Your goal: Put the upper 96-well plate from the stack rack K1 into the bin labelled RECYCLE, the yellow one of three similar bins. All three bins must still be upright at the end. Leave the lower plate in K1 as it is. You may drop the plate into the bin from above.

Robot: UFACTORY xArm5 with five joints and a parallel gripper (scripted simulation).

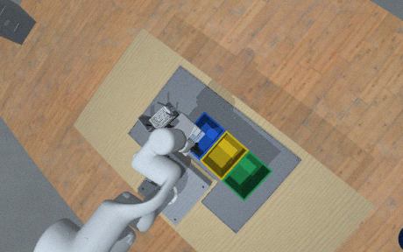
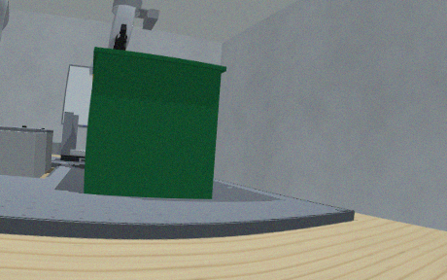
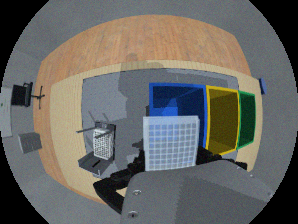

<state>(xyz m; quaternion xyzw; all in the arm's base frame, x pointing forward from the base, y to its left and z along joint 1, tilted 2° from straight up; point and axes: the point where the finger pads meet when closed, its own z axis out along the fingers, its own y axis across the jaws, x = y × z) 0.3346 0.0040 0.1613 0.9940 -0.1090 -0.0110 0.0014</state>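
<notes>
Right now my hand is 10 mm short of the yellow bin, 170 mm to the left of it and 160 mm above it. From my hand the other things lie so: green bin (20 mm behind, 290 mm to the right, 160 mm below); 96-well plate (10 mm below); blue bin (30 mm ahead, 40 mm to the right, 160 mm below).
</notes>
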